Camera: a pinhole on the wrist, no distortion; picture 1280 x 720 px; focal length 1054.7 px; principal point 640.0 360.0 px. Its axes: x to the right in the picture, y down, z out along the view. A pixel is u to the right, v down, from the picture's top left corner.
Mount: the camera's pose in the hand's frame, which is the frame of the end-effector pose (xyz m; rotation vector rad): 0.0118 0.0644 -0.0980 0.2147 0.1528 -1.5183
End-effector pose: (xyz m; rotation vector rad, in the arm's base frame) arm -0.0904 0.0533 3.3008 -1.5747 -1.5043 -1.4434
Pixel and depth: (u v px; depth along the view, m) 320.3 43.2 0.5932
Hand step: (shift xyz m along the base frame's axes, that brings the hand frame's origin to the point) 0.2916 0.3647 -0.3017
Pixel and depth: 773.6 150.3 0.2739
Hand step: 0.0285 0.1317 -0.1024
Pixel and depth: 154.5 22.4 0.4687
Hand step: 0.3095 0.2601 -0.2222
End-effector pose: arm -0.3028 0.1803 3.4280 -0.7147 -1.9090 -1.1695
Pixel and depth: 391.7 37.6 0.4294
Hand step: 0.0119 0.3195 -0.1838
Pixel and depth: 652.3 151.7 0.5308
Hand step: -0.1257 0.3356 -0.2412
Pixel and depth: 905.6 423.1 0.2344
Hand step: -0.0852 0.0870 -0.0378
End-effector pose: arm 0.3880 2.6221 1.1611 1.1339 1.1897 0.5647
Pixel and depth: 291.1 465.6 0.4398
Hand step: 0.3688 -0.0721 0.0642
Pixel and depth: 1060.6 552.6 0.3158
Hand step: 0.1634 -0.0648 -0.1525
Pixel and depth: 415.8 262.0 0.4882
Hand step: 0.3591 -0.1807 0.0508
